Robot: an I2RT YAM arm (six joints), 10 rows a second.
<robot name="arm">
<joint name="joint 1" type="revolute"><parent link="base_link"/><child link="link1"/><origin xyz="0.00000 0.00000 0.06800"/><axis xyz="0 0 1"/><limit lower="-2.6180" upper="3.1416"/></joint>
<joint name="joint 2" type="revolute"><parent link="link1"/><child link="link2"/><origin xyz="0.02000 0.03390 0.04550" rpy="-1.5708 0.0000 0.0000"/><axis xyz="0 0 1"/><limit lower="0.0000" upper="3.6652"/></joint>
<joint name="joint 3" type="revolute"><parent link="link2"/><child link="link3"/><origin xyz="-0.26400 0.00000 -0.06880" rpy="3.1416 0.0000 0.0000"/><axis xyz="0 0 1"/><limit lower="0.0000" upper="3.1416"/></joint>
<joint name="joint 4" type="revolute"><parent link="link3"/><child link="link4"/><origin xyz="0.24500 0.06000 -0.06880"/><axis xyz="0 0 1"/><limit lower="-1.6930" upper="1.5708"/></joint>
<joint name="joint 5" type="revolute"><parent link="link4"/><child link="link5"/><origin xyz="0.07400 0.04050 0.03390" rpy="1.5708 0.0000 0.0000"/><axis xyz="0 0 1"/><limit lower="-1.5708" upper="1.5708"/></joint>
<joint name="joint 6" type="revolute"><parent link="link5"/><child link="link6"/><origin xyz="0.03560 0.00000 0.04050" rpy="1.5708 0.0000 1.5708"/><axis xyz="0 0 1"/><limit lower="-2.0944" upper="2.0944"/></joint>
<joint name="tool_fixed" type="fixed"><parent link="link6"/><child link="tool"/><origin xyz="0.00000 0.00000 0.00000" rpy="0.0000 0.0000 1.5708"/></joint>
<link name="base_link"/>
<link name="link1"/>
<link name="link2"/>
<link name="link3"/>
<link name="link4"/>
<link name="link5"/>
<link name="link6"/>
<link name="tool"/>
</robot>
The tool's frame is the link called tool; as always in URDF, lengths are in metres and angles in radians.
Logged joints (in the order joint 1, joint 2, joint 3, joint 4, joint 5, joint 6), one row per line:
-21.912, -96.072, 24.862, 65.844, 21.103, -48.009
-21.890, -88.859, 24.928, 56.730, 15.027, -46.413
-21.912, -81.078, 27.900, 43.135, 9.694, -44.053
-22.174, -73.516, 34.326, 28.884, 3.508, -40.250
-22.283, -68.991, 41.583, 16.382, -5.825, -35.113
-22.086, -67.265, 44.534, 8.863, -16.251, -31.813
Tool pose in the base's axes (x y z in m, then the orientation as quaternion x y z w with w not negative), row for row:
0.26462, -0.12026, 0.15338, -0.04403, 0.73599, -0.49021, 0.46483
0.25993, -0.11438, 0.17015, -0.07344, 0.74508, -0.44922, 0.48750
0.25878, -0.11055, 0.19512, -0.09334, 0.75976, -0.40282, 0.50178
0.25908, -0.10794, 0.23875, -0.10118, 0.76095, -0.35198, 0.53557
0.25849, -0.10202, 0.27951, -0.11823, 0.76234, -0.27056, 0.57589
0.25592, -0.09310, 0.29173, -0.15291, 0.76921, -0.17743, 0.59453
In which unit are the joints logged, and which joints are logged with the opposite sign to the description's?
The joints are logged in degrees. Opposite sign: joint 2.
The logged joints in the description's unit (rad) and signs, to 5 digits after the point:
-0.38244, 1.67677, 0.43392, 1.14919, 0.36832, -0.83792
-0.38205, 1.55088, 0.43508, 0.99013, 0.26227, -0.81006
-0.38244, 1.41508, 0.48695, 0.75285, 0.16919, -0.76887
-0.38701, 1.28310, 0.59910, 0.50412, 0.06123, -0.70250
-0.38891, 1.20412, 0.72576, 0.28592, -0.10167, -0.61284
-0.38547, 1.17400, 0.77726, 0.15469, -0.28363, -0.55524

